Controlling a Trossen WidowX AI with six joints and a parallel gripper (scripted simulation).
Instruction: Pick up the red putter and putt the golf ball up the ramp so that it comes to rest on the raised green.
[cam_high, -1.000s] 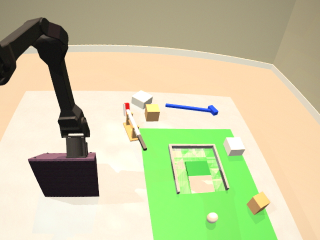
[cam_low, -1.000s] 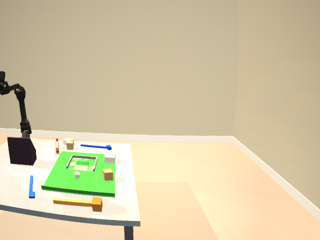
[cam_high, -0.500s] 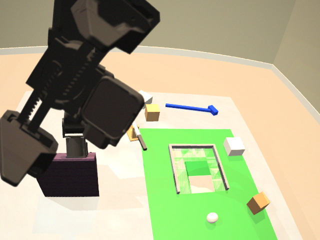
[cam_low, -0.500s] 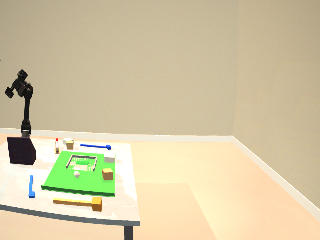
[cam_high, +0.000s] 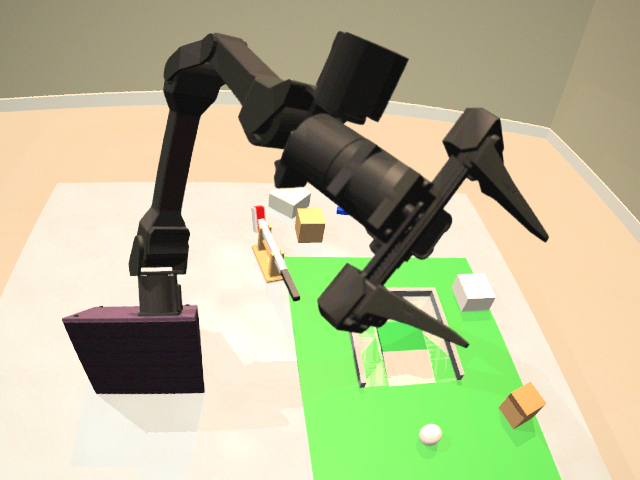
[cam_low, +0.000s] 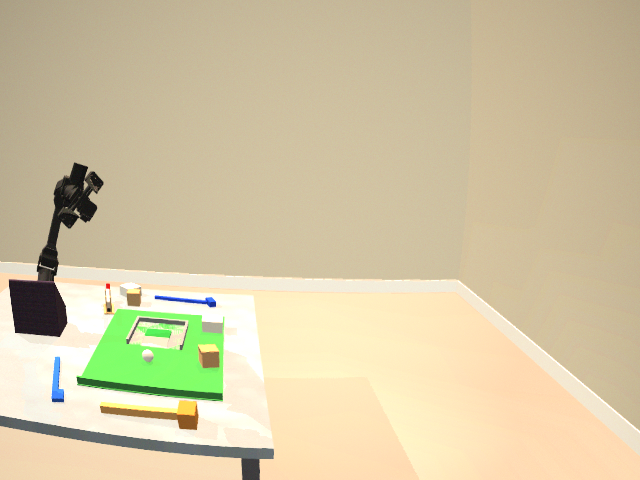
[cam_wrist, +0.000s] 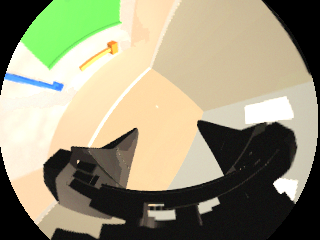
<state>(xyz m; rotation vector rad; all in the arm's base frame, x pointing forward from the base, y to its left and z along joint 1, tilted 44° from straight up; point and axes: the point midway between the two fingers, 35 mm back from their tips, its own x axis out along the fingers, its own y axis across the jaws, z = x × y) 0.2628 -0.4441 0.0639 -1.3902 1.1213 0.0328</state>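
The red putter lies 590 mm to the left of my gripper tip, 490 mm below it and 50 mm behind it. The rest, counted from my gripper tip: mat 540 mm below, 240 mm to the left, 200 mm ahead; blue putter 760 mm to the left, 530 mm below, 300 mm ahead; white golf ball 520 mm below, 170 mm ahead, 110 mm to the left.
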